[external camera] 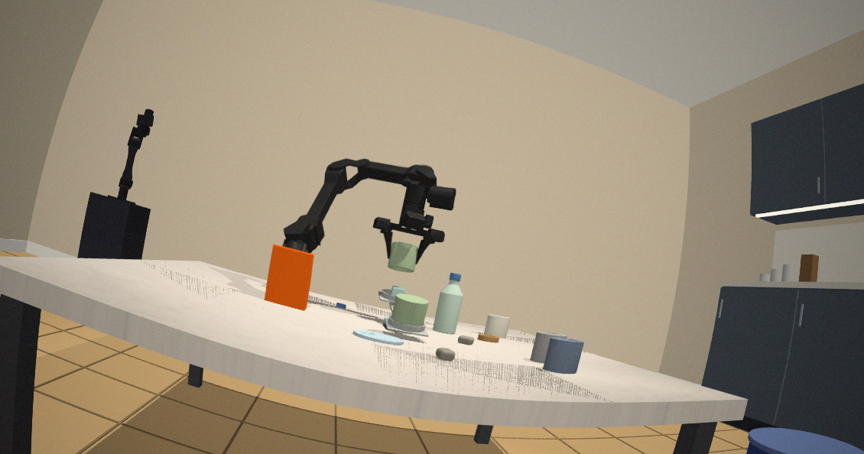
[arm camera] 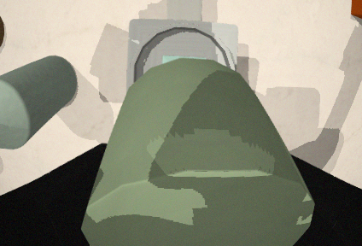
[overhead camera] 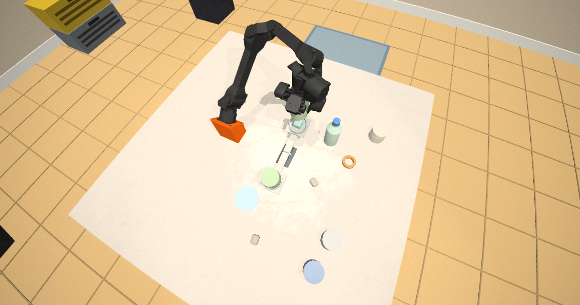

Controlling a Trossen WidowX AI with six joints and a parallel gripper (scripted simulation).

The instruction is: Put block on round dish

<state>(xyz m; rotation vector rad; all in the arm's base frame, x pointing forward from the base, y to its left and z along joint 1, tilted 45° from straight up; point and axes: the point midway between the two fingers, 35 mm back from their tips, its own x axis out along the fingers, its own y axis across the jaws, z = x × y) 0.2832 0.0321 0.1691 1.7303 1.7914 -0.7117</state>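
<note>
My gripper tip is now 1 cm to the left of the pale teal block and 9 cm above it. Round my gripper tip: blue disc (14 cm behind, 16 cm to the left, 17 cm below); then cream cylinder (32 cm ahead, 13 cm to the left, 14 cm below); then green bottle (15 cm ahead, 2 cm to the left, 6 cm below).
</note>
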